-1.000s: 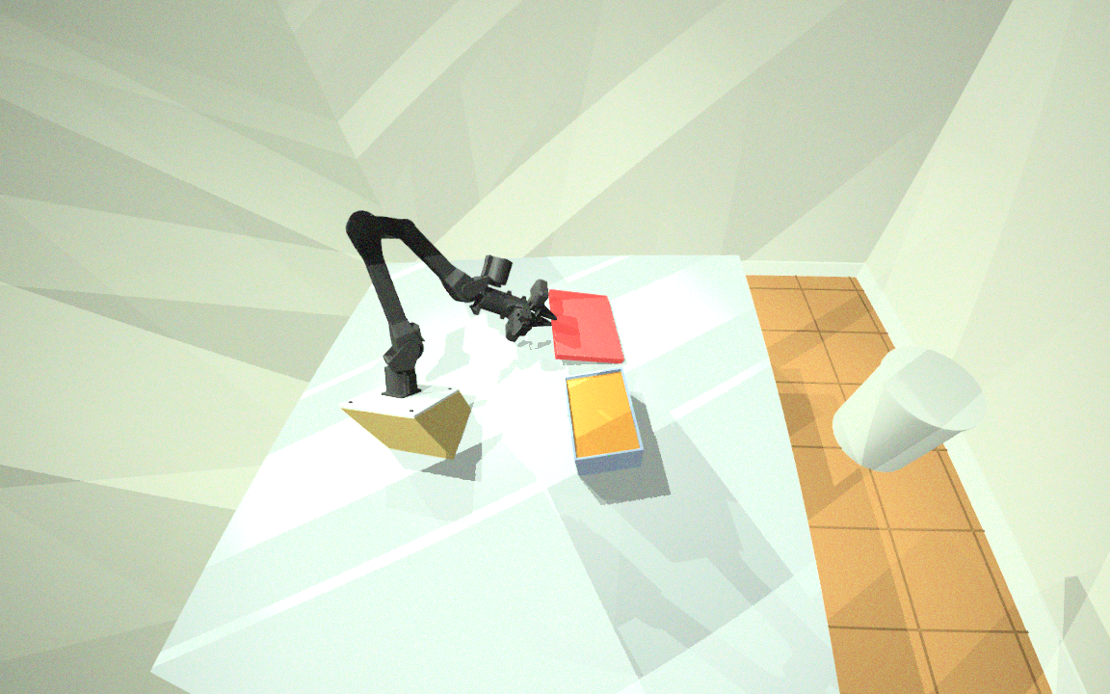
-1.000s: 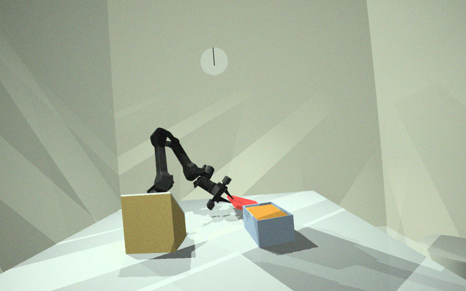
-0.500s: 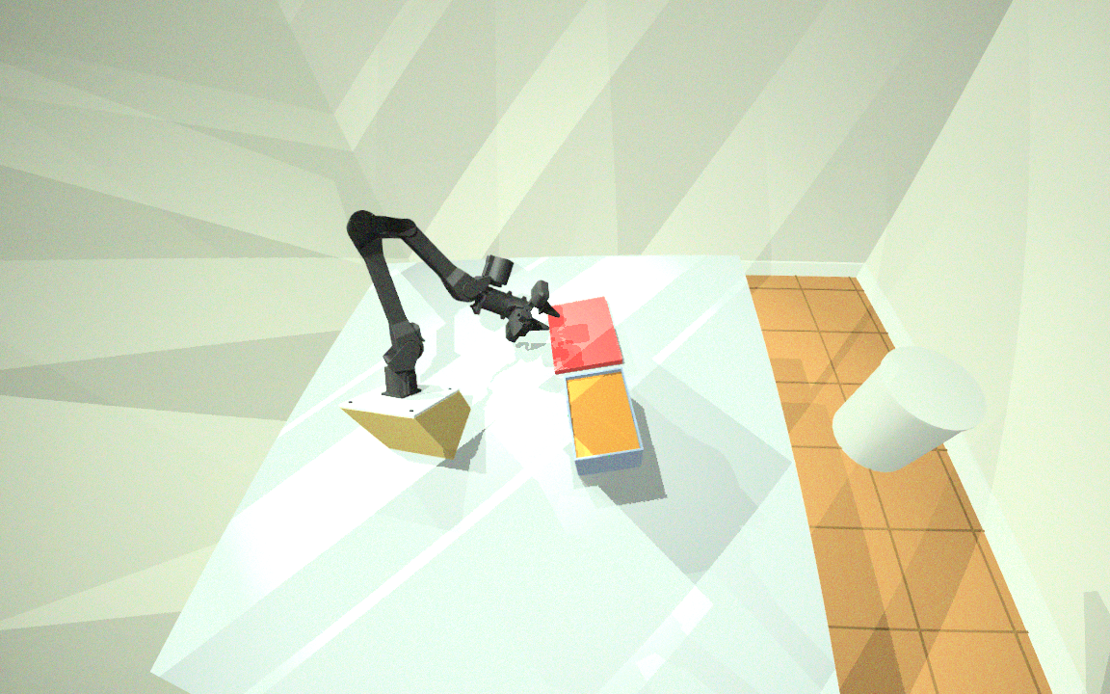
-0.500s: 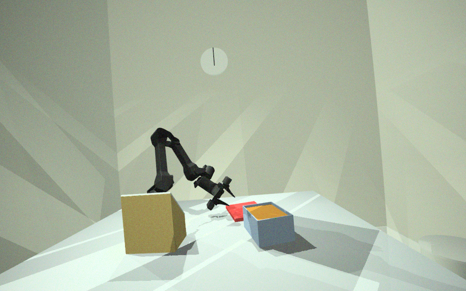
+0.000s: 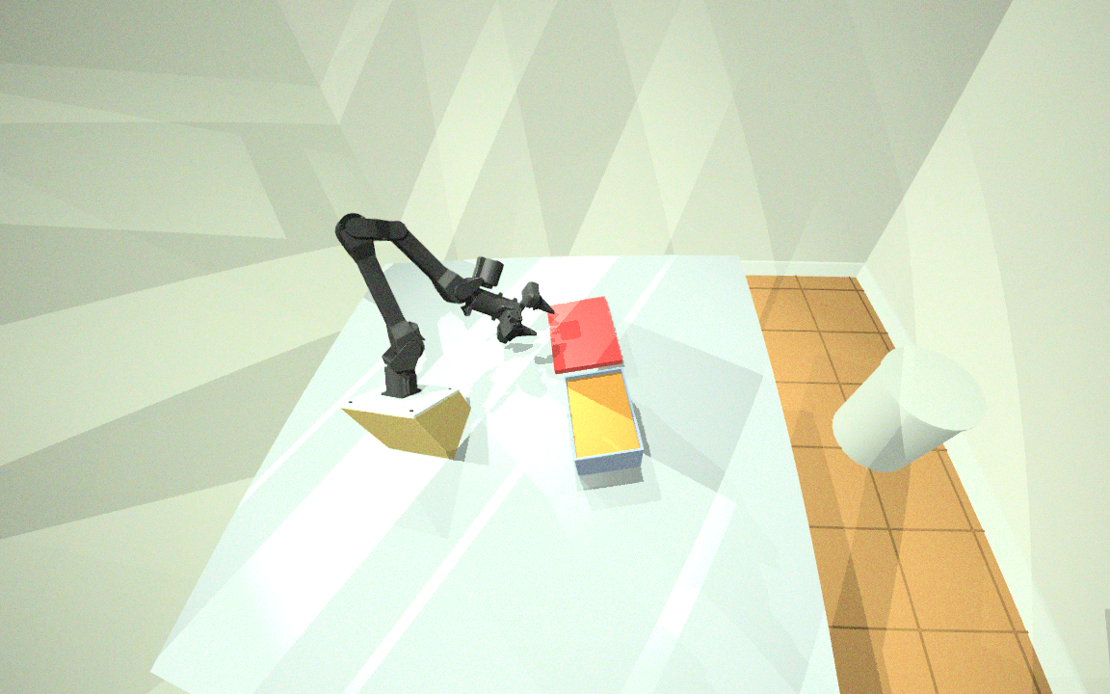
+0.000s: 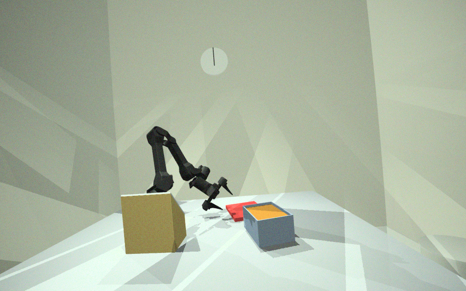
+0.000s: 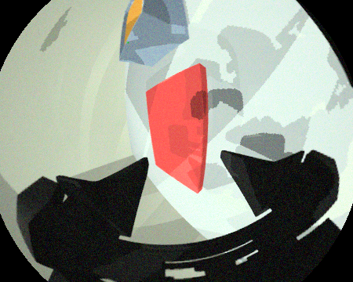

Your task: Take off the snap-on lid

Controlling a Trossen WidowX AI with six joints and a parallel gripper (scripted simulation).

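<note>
Now: gripper tip 9 cm short of the red lid, 5 cm above it and 3 cm to the right of it. The rest, counted from my gripper tip: storage box: 24 cm to the right, 20 cm ahead, 2 cm below.
</note>
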